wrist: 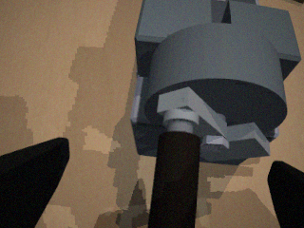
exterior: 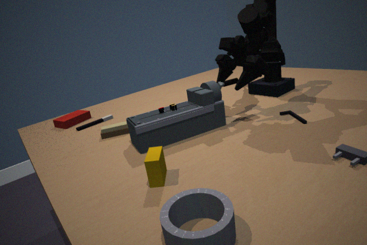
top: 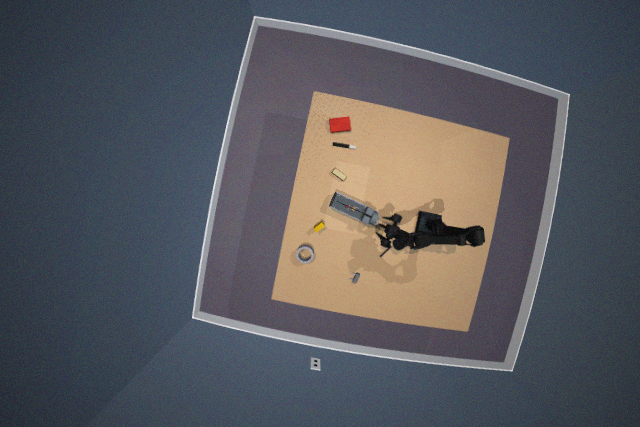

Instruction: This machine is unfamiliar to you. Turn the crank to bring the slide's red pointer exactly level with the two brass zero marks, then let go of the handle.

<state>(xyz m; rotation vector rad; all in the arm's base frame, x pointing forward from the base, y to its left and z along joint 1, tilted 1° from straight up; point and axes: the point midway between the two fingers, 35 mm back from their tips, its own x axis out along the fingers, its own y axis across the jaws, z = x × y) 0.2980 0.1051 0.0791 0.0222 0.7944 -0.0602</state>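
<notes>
Right now the black crank handle is 2 cm behind my gripper tip and 1 cm above it. Round my gripper tip: black hex key (13 cm behind, 12 cm to the left, 10 cm below); red pointer (20 cm ahead, 3 cm to the right, 2 cm below); yellow block (30 cm ahead, 14 cm to the left, 7 cm below).
</notes>
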